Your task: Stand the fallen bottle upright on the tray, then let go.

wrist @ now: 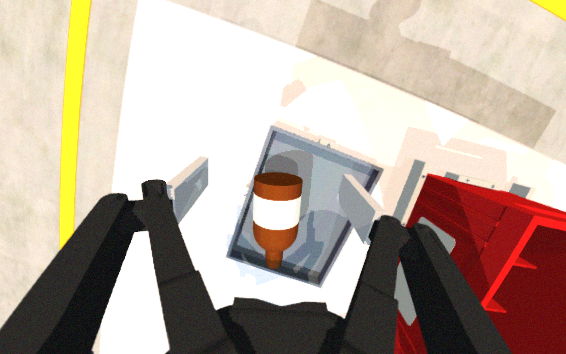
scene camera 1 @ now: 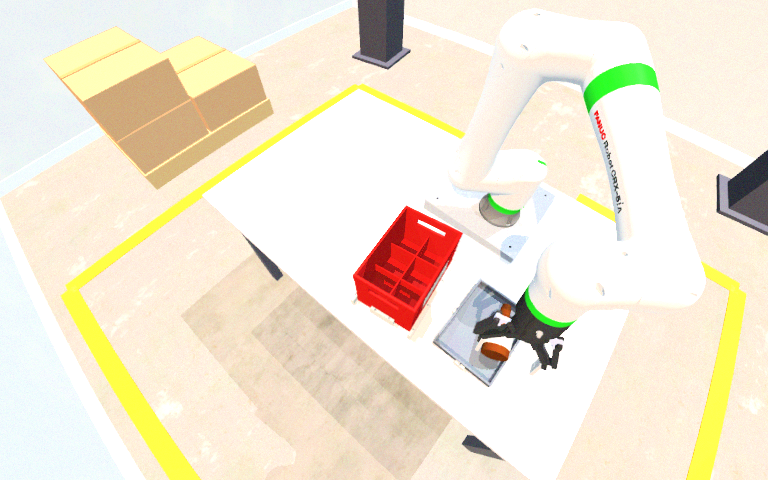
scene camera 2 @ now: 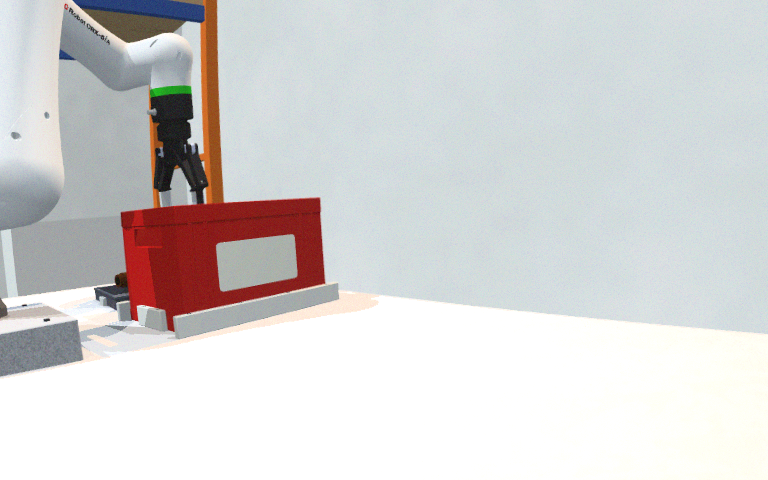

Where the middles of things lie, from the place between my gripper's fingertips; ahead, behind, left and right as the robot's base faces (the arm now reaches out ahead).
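Brown bottle (scene camera 1: 498, 349): 10 mm right of my hand, 100 mm behind, 110 mm below.
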